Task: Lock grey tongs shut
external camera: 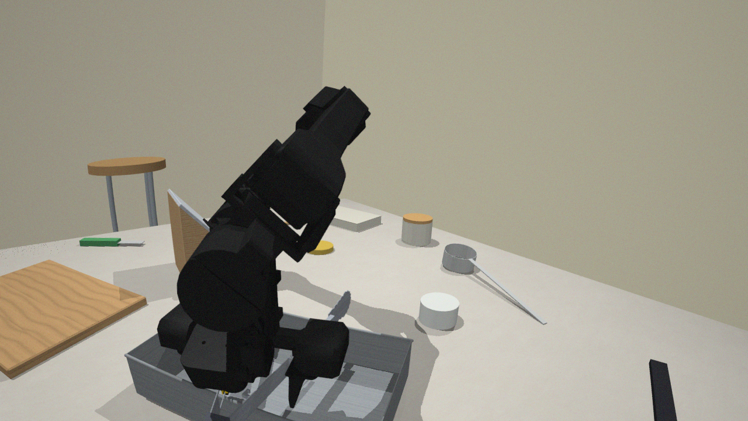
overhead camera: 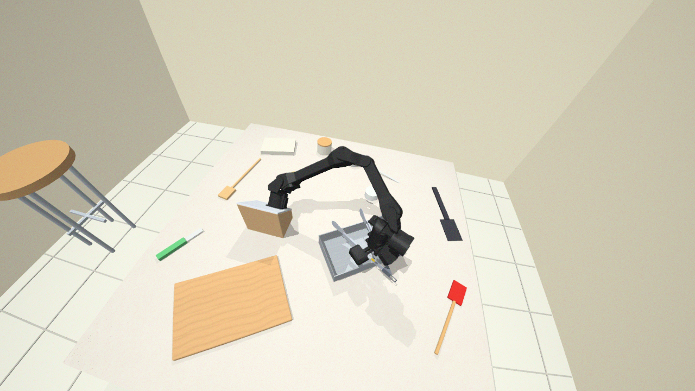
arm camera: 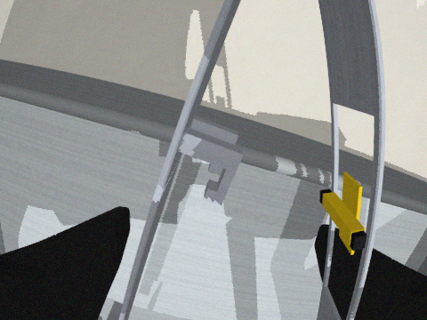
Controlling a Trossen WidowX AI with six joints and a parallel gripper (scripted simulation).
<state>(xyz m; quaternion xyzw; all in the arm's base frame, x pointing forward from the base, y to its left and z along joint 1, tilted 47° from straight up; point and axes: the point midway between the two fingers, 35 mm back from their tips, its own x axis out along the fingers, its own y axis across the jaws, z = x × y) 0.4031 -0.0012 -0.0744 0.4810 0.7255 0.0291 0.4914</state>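
The grey roasting tin lies 4 cm behind my gripper tip and 3 cm to the left of it. From my gripper tip the other things lie so: white puck (33 cm to the left, 5 cm behind, 1 cm below); then yellow lock piece (4 cm to the right, 4 cm above, 1 cm ahead); then red spatula (33 cm ahead, 11 cm to the right, 2 cm below).
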